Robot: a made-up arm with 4 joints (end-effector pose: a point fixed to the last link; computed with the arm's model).
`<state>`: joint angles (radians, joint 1 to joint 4).
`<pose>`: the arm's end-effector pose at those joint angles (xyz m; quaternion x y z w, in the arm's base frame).
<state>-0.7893 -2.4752 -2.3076 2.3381</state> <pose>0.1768 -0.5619 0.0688 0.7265 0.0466 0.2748 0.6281</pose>
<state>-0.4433 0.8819 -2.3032 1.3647</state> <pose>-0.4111 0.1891 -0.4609 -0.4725 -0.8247 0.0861 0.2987</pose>
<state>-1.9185 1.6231 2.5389 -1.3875</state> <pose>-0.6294 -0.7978 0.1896 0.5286 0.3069 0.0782 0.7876</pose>
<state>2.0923 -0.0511 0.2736 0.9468</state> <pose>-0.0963 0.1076 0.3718 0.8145 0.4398 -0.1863 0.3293</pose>
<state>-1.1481 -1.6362 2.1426 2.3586</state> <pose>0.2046 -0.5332 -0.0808 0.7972 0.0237 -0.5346 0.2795</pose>
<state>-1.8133 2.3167 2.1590 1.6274</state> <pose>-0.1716 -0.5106 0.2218 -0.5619 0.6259 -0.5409 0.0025</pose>
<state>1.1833 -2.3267 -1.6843 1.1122</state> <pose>0.4045 0.1605 -0.1882 -0.5635 0.7207 -0.3091 0.2599</pose>
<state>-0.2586 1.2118 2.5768 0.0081</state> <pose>-0.5274 -0.0282 -0.6430 0.7510 0.5659 0.0855 0.3293</pose>
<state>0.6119 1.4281 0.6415 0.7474</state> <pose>-0.0618 0.1901 -0.2196 0.4091 0.1708 0.3862 0.8089</pose>
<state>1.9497 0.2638 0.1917 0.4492</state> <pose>-0.1431 0.1974 0.2379 0.8706 0.0950 -0.0241 0.4821</pose>
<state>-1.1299 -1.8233 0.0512 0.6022</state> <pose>0.0959 -0.0937 -0.2115 -0.1699 -0.5136 -0.7829 0.3072</pose>
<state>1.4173 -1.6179 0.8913 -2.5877</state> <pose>-0.0651 0.4977 -0.1750 0.3535 -0.5558 0.0776 0.7484</pose>
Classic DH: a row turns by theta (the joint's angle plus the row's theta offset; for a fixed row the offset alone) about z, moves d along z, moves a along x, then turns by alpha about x. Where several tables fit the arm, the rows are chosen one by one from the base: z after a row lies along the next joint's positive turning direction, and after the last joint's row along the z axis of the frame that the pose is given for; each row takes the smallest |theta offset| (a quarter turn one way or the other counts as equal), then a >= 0, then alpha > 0; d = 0 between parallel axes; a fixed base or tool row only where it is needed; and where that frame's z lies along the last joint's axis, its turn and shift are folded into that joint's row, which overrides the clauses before.
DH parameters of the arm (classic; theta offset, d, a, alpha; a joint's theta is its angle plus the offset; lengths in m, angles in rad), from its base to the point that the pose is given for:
base (fixed): 1.5708 0.07 0 1.5708
joint 1: 0 -0.003 0.103 -1.5708
joint 2: 0 -0.364 0.304 1.5708
joint 3: 0 0.068 -0.294 1.5708
joint 4: 1.2879 0 -0.2114 3.1416
tool (fixed): -0.2828 0.171 0 0

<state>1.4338 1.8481 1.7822 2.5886</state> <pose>-0.2197 0.5644 0.2540 0.0314 0.6171 0.2362 0.7500</pose>
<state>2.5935 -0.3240 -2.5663 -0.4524</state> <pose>0.1557 -0.5883 0.7459 0.0324 0.0807 0.3544 0.9310</pose>
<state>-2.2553 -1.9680 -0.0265 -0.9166</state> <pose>-0.1677 -0.2543 0.0432 -0.7821 -0.4476 -0.2270 0.3693</pose>
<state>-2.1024 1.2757 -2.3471 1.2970</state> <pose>-0.5001 -0.4523 0.0942 0.4643 0.4430 -0.7662 0.0326</pose>
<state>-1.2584 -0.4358 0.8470 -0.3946</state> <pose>-0.1357 -0.5282 -0.1502 -0.2324 -0.1451 0.0824 0.9582</pose>
